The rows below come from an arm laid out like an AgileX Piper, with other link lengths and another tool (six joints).
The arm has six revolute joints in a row. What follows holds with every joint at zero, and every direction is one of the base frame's.
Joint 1 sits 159.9 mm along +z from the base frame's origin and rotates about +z.
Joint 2 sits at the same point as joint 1 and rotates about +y.
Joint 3 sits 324.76 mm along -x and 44.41 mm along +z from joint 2 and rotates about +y.
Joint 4 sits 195.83 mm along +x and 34.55 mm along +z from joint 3 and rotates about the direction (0.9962, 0, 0.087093).
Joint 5 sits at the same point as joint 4 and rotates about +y.
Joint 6 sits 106.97 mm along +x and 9.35 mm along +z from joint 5 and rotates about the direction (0.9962, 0, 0.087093).
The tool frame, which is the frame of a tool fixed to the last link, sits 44.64 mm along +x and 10 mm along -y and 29 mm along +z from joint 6; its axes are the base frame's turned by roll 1.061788, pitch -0.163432 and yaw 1.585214 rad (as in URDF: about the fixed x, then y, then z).
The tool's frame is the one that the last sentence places.
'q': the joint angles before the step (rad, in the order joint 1, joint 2, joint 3, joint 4, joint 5, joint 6). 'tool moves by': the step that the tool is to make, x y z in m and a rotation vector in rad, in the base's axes. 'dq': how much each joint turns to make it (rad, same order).
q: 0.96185 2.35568 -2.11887 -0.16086 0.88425 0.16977
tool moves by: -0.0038 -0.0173 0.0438 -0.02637 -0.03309 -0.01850
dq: -0.00005 -0.07443 -0.04519 -0.04033 0.12429 -0.00025
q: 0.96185 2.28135 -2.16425 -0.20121 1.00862 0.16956
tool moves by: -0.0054 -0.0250 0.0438 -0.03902 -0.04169 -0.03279
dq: -0.00038 -0.08203 -0.03354 -0.05848 0.12743 0.00202
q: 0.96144 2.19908 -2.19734 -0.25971 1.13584 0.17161
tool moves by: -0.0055 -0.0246 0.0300 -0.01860 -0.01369 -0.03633
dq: -0.00903 -0.07240 0.00136 -0.02608 0.08205 0.00266
